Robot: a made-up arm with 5 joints. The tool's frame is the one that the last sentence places.
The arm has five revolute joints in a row. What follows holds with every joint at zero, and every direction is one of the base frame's. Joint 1 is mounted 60 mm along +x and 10 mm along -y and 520 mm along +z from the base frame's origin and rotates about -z. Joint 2 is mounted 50 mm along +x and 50 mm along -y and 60 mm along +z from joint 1 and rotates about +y. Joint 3 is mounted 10 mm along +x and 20 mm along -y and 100 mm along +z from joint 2 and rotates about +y. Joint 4 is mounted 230 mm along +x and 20 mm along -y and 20 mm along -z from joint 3 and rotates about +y. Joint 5 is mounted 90 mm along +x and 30 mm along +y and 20 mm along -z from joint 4 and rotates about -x. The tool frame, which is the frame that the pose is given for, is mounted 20 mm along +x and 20 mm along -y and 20 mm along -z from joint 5; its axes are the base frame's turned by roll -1.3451, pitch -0.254 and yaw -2.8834 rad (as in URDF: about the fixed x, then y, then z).
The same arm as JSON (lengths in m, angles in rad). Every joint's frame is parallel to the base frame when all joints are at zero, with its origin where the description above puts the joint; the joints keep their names.
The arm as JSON. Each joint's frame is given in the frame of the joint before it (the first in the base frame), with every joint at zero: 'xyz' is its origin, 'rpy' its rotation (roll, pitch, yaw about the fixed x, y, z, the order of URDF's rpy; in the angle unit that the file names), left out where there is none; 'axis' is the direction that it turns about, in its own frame. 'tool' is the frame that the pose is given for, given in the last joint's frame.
{"units": {"length": "m", "angle": "rad"}, "joints": [
  {"name": "joint 1", "type": "revolute", "origin": {"xyz": [0.06, -0.01, 0.52]}, "axis": "-z"},
  {"name": "joint 2", "type": "revolute", "origin": {"xyz": [0.05, -0.05, 0.06]}, "axis": "+y"},
  {"name": "joint 3", "type": "revolute", "origin": {"xyz": [0.01, -0.02, 0.1]}, "axis": "+y"},
  {"name": "joint 4", "type": "revolute", "origin": {"xyz": [0.23, -0.02, -0.02]}, "axis": "+y"},
  {"name": "joint 5", "type": "revolute", "origin": {"xyz": [0.09, 0.03, -0.02]}, "axis": "-x"}
], "tool": {"origin": {"xyz": [0.02, -0.02, -0.02], "rpy": [-1.3451, -0.254, -2.8834]}}}

